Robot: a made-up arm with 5 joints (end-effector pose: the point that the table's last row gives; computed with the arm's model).
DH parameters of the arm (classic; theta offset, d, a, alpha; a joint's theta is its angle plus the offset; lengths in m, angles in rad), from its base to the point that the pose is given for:
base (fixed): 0 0 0.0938 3.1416
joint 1: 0 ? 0.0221 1.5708
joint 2: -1.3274 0 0.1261 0
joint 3: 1.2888 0 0.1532 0
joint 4: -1.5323 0.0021 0 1.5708
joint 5: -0.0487 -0.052 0 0
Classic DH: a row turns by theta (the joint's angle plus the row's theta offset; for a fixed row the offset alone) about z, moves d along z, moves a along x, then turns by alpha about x.
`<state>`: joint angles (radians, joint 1 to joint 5).
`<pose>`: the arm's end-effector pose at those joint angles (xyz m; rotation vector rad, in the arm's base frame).
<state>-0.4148 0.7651 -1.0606 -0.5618 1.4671</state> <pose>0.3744 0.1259 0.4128 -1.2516 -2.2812 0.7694</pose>
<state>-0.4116 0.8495 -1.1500 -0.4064 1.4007</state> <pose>0.3845 0.1292 0.3987 -1.1110 -2.1861 0.8724</pose>
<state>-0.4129 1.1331 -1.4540 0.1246 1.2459</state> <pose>0.4046 0.1384 0.3444 -0.7339 -1.7745 1.1360</pose>
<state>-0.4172 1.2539 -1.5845 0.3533 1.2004</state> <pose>0.4063 0.1408 0.3194 -0.6054 -1.5737 1.2184</pose>
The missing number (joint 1, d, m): -0.256
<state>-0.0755 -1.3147 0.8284 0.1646 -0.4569</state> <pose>0.1867 0.0091 0.4096 0.5452 -1.8235 -0.2927</pose>
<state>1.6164 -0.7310 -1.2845 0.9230 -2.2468</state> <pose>0.0997 0.0841 0.5492 -0.9627 2.7255 0.6530</pose>
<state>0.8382 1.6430 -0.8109 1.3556 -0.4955</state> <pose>0.2421 -0.1617 0.0652 0.0978 0.6601 -1.3354</pose>
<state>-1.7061 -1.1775 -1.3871 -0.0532 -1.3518</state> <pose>0.1262 -0.2538 0.4355 -2.0995 0.0367 0.1845</pose>
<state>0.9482 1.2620 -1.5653 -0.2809 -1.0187</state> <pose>0.2912 -0.2714 0.3443 0.1427 -2.3905 -1.0887</pose>
